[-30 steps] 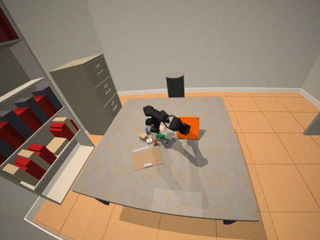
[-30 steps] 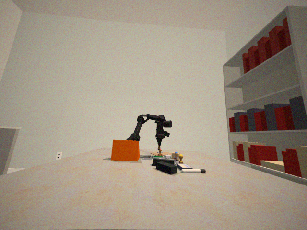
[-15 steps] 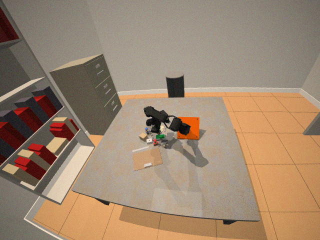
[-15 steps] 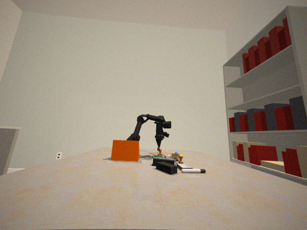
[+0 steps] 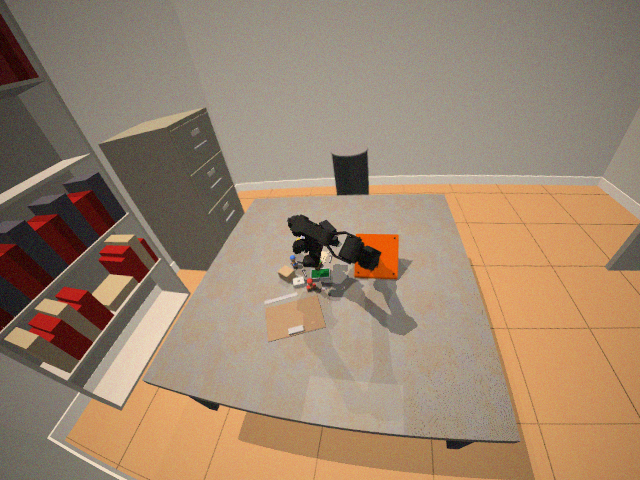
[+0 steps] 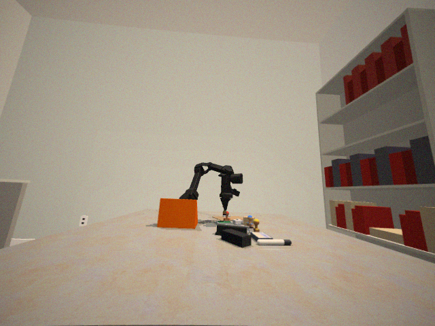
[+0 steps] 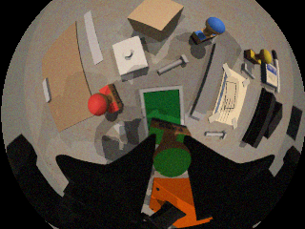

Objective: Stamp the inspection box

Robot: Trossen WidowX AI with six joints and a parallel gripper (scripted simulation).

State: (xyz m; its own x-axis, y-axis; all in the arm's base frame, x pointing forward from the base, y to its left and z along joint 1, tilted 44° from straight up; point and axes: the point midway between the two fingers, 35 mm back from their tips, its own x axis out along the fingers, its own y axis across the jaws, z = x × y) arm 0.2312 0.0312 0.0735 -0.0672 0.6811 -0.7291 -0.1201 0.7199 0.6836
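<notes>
Now: the green ink pad 80 mm below my gripper tip. The rest, counted from my gripper tip: red-knobbed stamp: 80 mm to the left, 60 mm below, 10 mm ahead; then cream card: 120 mm to the right, 80 mm below, 50 mm ahead; then green-knobbed stamp: 10 mm below.
</notes>
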